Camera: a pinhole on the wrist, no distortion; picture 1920 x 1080 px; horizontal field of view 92.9 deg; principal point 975.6 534.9 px. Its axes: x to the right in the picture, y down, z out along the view. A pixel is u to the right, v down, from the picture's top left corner.
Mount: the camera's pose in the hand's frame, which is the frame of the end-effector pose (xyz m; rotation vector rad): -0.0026 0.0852 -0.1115 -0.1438 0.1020 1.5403
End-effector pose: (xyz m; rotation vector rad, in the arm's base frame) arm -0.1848 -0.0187 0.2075 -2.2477 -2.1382 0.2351
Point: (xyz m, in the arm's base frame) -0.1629 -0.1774 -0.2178
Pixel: 824.3 706.6
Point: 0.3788 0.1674 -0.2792
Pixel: 1685.7 125.9
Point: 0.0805 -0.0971 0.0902
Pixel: 1619.5 744.0
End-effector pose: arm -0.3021 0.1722 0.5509 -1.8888 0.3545 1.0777
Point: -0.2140 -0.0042 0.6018
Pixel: behind the camera
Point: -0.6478 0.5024 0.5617
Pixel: 723.6 750.4
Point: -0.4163 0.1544 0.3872
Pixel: 1237.2 231.8
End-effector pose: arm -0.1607 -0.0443 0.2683 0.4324 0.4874 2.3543
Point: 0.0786 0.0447 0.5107
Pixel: 448.5 639.6
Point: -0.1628 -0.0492 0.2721
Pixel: 95.5 474.1
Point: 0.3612 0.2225 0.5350
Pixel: 92.6 717.1
